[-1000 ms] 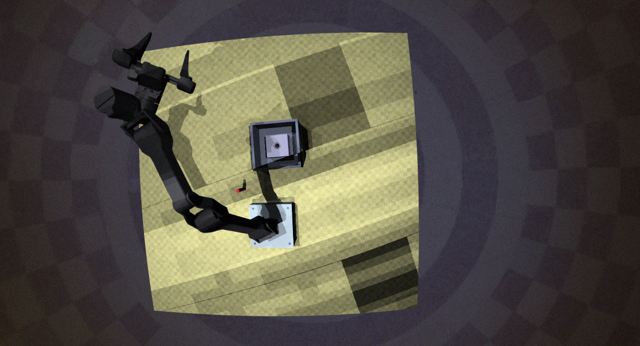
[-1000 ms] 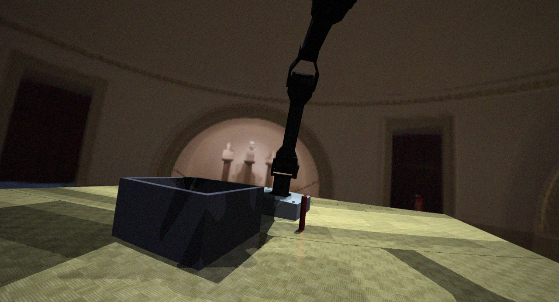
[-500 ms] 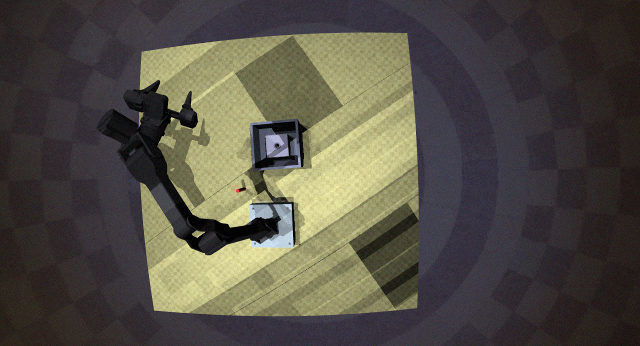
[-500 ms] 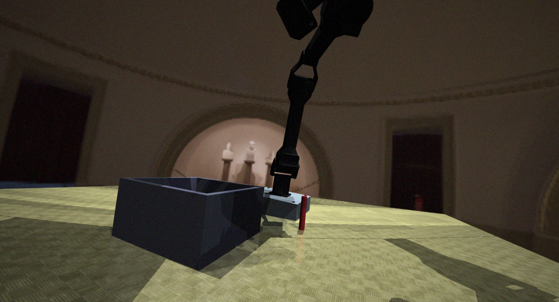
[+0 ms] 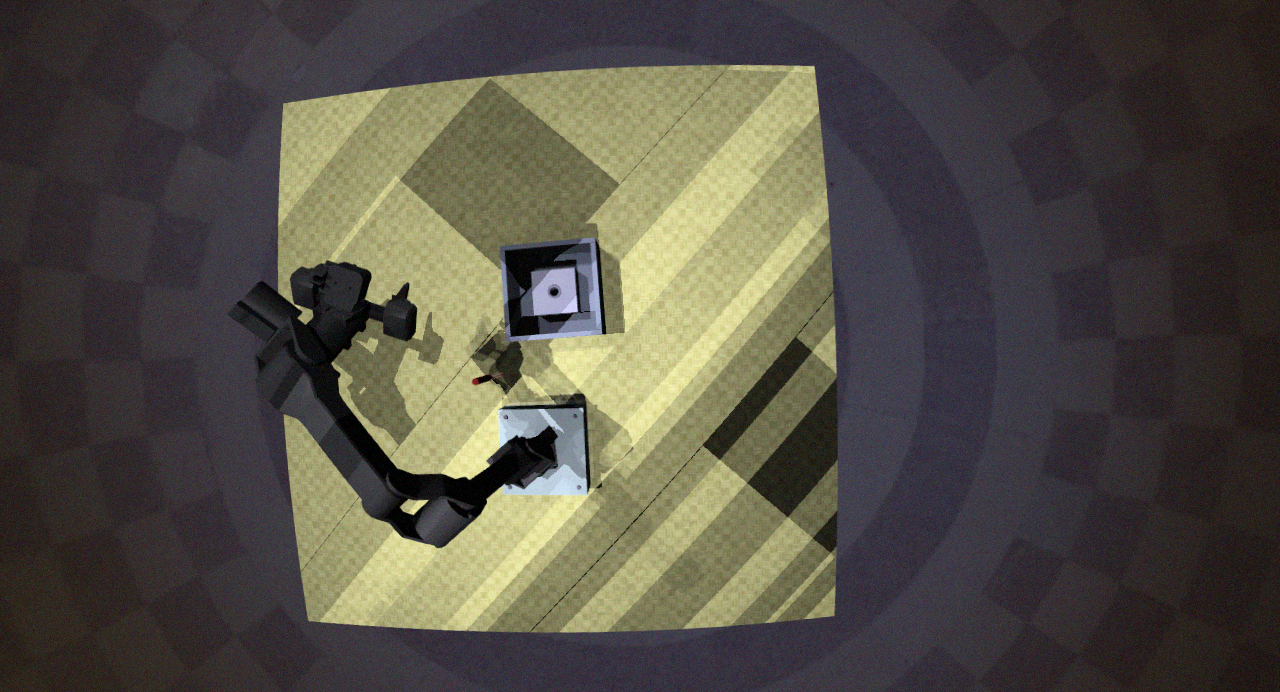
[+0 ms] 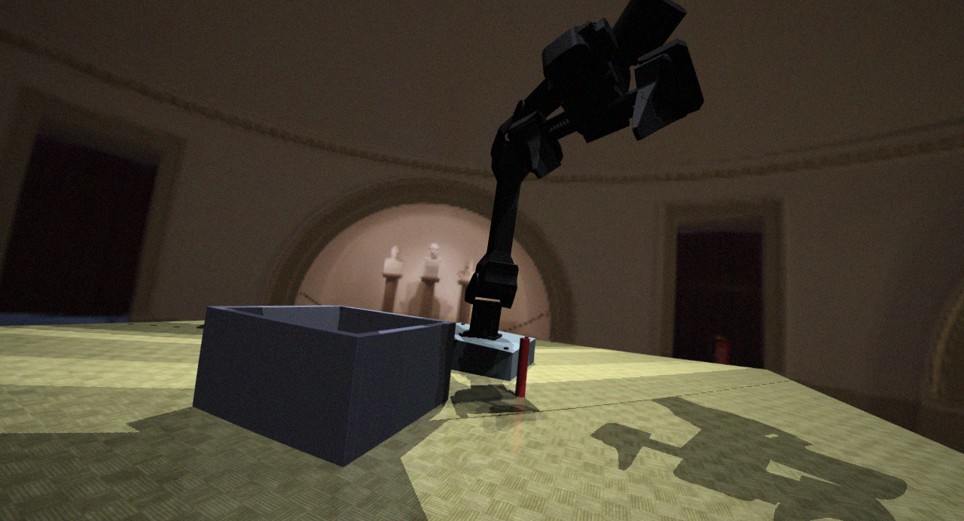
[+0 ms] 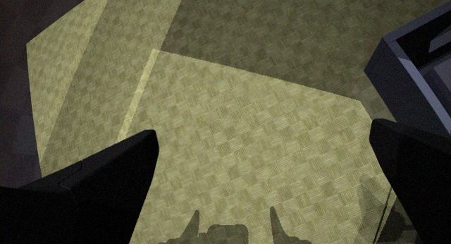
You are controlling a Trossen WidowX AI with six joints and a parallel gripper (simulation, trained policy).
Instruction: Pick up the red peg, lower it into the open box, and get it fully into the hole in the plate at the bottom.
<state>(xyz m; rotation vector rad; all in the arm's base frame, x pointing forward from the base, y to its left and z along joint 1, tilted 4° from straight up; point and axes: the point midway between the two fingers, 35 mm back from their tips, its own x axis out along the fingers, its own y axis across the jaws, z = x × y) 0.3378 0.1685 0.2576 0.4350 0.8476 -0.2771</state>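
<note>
Right now my gripper tip is 200 mm past the red peg, 70 mm to the left of it and 220 mm above it. Also, from my gripper tip: dark blue box 40 mm behind, 250 mm to the right, 240 mm below; grey plate 40 mm behind, 250 mm to the right, 220 mm below.
</note>
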